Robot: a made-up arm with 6 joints. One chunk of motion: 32 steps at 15 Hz.
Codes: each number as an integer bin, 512 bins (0 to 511) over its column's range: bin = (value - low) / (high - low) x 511, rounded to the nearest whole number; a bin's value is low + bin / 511 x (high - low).
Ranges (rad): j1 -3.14..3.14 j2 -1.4..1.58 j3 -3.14..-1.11 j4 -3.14..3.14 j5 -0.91..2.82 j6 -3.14..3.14
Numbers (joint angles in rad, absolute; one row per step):
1: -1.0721 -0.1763 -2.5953 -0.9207 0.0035 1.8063
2: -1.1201 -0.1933 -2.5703 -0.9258 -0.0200 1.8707
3: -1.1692 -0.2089 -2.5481 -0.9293 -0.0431 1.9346
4: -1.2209 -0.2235 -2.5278 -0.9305 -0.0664 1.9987
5: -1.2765 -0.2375 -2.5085 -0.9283 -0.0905 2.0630
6: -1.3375 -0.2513 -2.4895 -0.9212 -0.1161 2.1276
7: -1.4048 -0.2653 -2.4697 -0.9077 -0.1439 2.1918
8: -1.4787 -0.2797 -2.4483 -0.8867 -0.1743 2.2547
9: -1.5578 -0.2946 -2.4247 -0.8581 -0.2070 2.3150
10: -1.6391 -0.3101 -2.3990 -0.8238 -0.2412 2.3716
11: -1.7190 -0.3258 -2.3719 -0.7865 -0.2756 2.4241
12: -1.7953 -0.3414 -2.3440 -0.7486 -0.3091 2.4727
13: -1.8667 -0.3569 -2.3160 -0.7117 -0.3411 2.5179
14: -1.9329 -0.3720 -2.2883 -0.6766 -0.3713 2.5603
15: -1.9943 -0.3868 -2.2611 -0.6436 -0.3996 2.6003
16: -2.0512 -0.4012 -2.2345 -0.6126 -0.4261 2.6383
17: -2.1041 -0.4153 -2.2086 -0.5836 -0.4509 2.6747
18: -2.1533 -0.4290 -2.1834 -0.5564 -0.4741 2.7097
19: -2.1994 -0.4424 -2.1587 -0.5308 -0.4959 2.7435
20: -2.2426 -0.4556 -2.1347 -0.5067 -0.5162 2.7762
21: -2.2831 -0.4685 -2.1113 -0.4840 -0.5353 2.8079
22: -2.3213 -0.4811 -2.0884 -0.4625 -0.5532 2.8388
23: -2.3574 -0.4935 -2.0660 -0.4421 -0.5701 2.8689
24: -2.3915 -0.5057 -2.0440 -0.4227 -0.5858 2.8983
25: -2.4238 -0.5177 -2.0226 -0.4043 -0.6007 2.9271
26: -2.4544 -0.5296 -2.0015 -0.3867 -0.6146 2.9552
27: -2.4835 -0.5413 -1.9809 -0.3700 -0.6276 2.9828
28: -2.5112 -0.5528 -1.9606 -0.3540 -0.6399 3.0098
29: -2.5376 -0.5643 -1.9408 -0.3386 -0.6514 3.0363
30: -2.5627 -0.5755 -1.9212 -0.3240 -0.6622 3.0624
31: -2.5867 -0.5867 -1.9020 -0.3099 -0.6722 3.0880
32: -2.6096 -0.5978 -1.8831 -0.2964 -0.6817 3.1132
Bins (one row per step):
1: 168 210 137 181 125 402
2: 164 207 143 180 122 408
3: 160 204 149 180 119 413
4: 156 202 154 180 116 418
5: 152 199 159 180 112 423
6: 147 197 164 181 109 429
7: 141 195 169 182 105 434
8: 135 192 174 183 101 439
9: 129 190 180 186 96 444
10: 122 187 187 188 92 448
11: 116 184 193 192 87 453
12: 109 182 200 195 82 457
13: 104 179 207 198 78 460
14: 98 176 214 200 74 464
15: 93 174 221 203 70 467
16: 89 171 228 206 66 470
17: 84 169 234 208 63 473
18: 80 167 241 210 60 476
19: 77 164 247 212 57 479
20: 73 162 253 214 54 481
21: 70 160 259 216 51 484
22: 67 158 265 218 49 486
23: 64 155 270 220 47 489
24: 61 153 276 221 44 491
25: 58 151 281 223 42 494
26: 56 149 287 224 40 496
27: 53 147 292 225 39 498
28: 51 145 297 227 37 500
29: 49 143 302 228 35 503
30: 47 141 307 229 34 505
31: 45 139 312 230 33 507
32: 43 138 316 231 31 509

